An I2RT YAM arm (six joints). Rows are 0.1 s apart.
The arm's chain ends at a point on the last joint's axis. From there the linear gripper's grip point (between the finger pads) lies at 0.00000 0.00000 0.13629 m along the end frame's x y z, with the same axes.
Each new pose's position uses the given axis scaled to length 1; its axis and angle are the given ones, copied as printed.
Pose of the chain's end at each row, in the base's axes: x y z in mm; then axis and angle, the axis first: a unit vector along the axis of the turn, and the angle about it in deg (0 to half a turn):
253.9 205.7 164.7 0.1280 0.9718 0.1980 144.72
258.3 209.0 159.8 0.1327 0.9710 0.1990 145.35
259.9 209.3 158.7 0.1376 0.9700 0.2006 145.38
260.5 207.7 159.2 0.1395 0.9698 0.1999 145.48
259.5 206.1 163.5 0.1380 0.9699 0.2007 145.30
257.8 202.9 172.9 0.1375 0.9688 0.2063 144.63
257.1 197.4 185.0 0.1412 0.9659 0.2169 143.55
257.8 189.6 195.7 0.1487 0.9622 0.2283 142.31
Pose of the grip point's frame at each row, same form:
336.7 243.3 63.1 0.1280 0.9718 0.1980 144.72
340.1 246.7 57.5 0.1327 0.9710 0.1990 145.35
341.9 247.0 56.5 0.1376 0.9700 0.2006 145.38
342.3 245.1 56.8 0.1395 0.9698 0.1999 145.48
341.6 243.7 61.5 0.1380 0.9699 0.2007 145.30
341.2 241.5 72.3 0.1375 0.9688 0.2063 144.63
342.8 237.5 86.9 0.1412 0.9659 0.2169 143.55
346.3 230.8 100.6 0.1487 0.9622 0.2283 142.31

